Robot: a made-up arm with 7 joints. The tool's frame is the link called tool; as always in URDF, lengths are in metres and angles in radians. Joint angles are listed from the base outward.
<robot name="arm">
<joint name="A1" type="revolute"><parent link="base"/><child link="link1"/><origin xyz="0.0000 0.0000 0.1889" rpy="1.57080 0.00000 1.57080"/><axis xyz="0 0 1"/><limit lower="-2.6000" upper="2.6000"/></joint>
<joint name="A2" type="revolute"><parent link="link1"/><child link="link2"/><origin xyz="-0.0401 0.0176 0.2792" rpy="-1.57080 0.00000 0.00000"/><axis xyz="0 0 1"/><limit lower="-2.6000" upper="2.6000"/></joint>
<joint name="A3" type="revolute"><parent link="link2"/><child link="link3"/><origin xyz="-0.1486 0.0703 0.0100" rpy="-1.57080 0.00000 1.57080"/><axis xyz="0 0 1"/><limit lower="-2.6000" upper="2.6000"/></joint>
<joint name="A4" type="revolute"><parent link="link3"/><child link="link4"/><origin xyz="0.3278 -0.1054 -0.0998"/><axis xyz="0 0 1"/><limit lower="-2.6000" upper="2.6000"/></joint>
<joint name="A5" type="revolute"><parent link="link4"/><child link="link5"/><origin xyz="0.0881 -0.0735 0.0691" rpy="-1.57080 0.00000 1.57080"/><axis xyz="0 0 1"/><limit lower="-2.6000" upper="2.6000"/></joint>
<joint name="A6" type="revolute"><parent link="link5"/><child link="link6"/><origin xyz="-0.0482 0.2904 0.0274" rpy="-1.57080 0.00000 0.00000"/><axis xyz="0 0 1"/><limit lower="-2.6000" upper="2.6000"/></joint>
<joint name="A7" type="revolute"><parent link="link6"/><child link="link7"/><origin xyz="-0.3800 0.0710 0.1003" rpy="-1.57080 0.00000 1.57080"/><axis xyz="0 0 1"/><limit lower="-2.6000" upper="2.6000"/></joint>
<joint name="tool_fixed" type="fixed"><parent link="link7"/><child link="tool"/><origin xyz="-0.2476 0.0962 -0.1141" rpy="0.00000 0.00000 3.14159"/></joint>
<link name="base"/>
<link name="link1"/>
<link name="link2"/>
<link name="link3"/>
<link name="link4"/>
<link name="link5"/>
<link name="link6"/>
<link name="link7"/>
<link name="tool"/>
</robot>
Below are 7 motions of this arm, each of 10 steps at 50 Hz.
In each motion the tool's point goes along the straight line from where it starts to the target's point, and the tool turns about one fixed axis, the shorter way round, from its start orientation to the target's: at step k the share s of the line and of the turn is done. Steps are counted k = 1, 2, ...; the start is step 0. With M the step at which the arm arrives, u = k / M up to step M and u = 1 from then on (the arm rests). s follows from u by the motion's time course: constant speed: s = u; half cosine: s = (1 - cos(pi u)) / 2; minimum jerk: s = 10 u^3 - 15 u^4 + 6 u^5.
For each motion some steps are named. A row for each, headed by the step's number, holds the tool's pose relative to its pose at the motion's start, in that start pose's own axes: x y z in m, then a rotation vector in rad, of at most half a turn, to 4 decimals.
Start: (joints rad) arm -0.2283 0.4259 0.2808 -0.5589 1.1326 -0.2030 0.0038
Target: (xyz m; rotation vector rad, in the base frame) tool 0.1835 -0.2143 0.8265 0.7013 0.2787 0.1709
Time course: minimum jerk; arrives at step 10
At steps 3, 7, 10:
3: -0.0030 0.0161 -0.0025 -0.0232 0.0027 0.0113
7: -0.0154 0.0825 -0.0129 -0.1190 0.0140 0.0578
10: -0.0185 0.0986 -0.0154 -0.1422 0.0167 0.0691

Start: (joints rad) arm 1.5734 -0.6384 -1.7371 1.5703 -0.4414 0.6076 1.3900
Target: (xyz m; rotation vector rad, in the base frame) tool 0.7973 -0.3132 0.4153 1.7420 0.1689 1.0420
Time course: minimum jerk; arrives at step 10
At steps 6, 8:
6: -0.0028 -0.0188 0.0015 -0.0667 -0.0209 -0.0702
8: -0.0038 -0.0260 0.0020 -0.0920 -0.0288 -0.0969

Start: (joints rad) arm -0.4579 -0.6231 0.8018 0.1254 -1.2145 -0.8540 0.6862
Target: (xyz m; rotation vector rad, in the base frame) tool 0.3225 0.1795 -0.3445 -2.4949 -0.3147 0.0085
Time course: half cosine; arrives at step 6
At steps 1, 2, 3, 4, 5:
1: 0.0015 0.0017 -0.0019 -0.0013 0.0051 0.0036
2: 0.0058 0.0062 -0.0071 -0.0047 0.0189 0.0136
3: 0.0115 0.0124 -0.0142 -0.0095 0.0379 0.0271
4: 0.0173 0.0185 -0.0214 -0.0142 0.0568 0.0407
5: 0.0215 0.0231 -0.0266 -0.0177 0.0706 0.0506

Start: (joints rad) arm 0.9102 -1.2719 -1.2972 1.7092 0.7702 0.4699 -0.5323
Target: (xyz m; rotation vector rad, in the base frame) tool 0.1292 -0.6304 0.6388 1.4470 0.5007 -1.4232
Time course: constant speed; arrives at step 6
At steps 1, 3, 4, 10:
1: 0.0035 0.0031 -0.0008 -0.0086 0.0052 0.0022
3: 0.0106 0.0093 -0.0023 -0.0259 0.0155 0.0065
4: 0.0141 0.0125 -0.0031 -0.0345 0.0207 0.0087
10: 0.0211 0.0187 -0.0046 -0.0517 0.0311 0.0130

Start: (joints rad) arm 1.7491 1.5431 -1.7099 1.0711 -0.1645 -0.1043 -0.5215
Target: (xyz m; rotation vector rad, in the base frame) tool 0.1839 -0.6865 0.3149 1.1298 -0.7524 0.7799
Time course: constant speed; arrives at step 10
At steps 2, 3, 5, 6, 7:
2: -0.0037 -0.0057 0.0028 0.0149 -0.0146 -0.0082
3: -0.0056 -0.0085 0.0042 0.0223 -0.0218 -0.0123
5: -0.0094 -0.0141 0.0070 0.0372 -0.0364 -0.0205
6: -0.0112 -0.0170 0.0084 0.0446 -0.0437 -0.0246
7: -0.0131 -0.0198 0.0098 0.0520 -0.0509 -0.0287

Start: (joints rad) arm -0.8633 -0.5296 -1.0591 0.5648 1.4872 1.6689 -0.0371
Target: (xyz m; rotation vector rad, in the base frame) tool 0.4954 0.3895 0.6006 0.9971 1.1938 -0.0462
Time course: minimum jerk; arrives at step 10
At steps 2, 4, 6, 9, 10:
2: 0.0021 -0.0004 0.0010 0.0017 -0.0057 -0.0039
4: 0.0116 -0.0022 0.0056 0.0094 -0.0313 -0.0213
6: 0.0249 -0.0048 0.0121 0.0202 -0.0672 -0.0457
9: 0.0362 -0.0069 0.0176 0.0293 -0.0977 -0.0664
10: 0.0365 -0.0070 0.0177 0.0296 -0.0985 -0.0670

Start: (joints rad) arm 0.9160 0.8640 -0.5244 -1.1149 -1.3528 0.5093 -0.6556
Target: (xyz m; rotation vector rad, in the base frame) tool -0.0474 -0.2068 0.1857 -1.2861 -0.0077 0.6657
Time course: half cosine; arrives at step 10
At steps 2, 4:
2: 0.0010 -0.0058 0.0033 0.0148 0.0141 -0.0121
4: 0.0036 -0.0209 0.0120 0.0536 0.0511 -0.0436

